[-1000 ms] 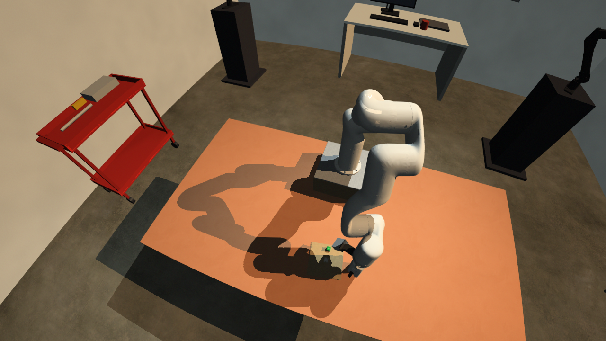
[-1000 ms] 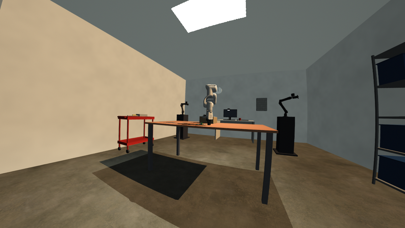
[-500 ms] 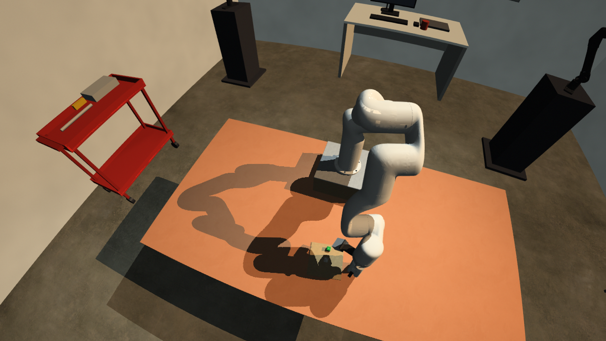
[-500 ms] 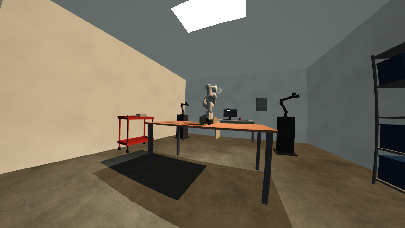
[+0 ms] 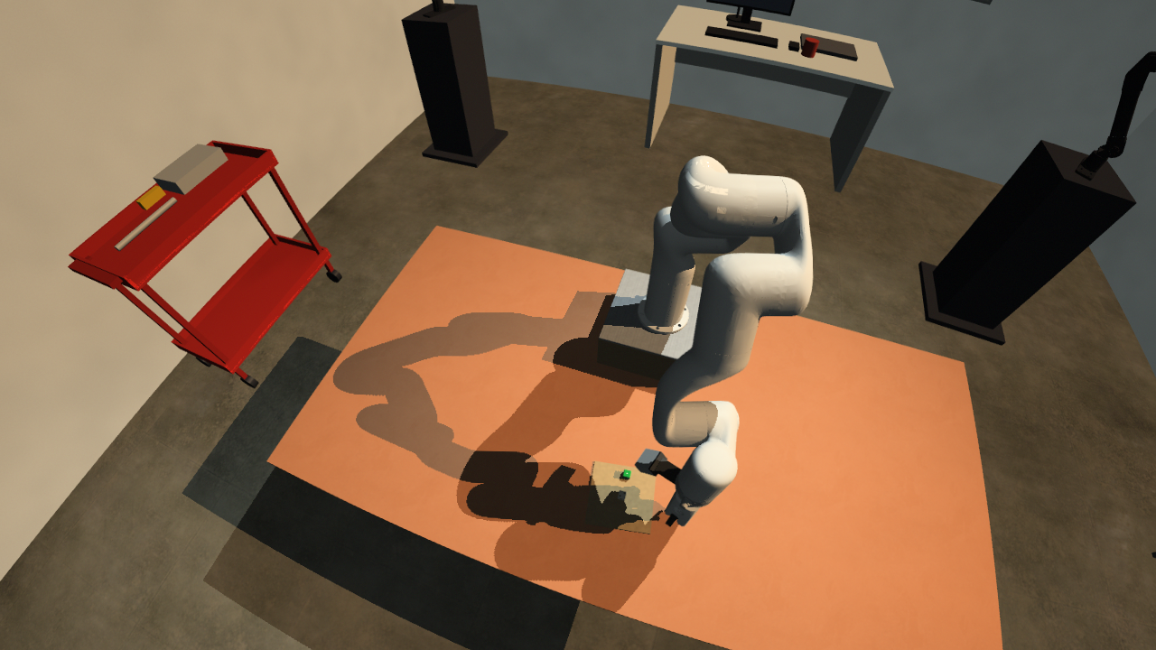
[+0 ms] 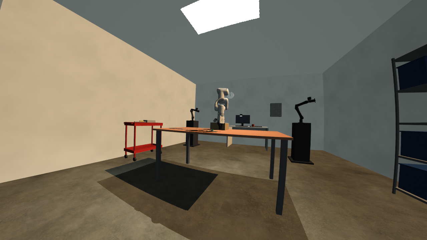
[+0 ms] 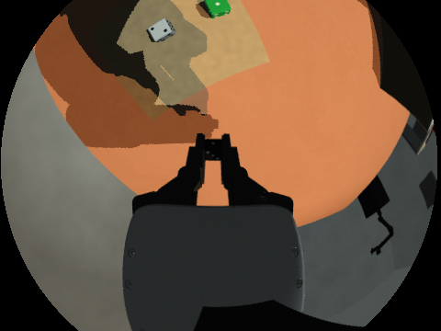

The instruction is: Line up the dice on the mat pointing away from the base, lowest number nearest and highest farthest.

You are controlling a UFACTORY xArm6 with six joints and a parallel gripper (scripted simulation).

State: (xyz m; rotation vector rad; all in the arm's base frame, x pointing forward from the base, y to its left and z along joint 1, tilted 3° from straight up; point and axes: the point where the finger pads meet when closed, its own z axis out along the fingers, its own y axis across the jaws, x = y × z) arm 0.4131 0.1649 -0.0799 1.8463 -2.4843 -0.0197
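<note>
The white die is 12 cm to the right of my hand, 4 cm below it and 1 cm ahead of it. Round my hand: black die: 1 cm below; green die: 12 cm to the right, 4 cm below, 4 cm behind; tan mat: 12 cm to the right, 5 cm below, 1 cm ahead.
</note>
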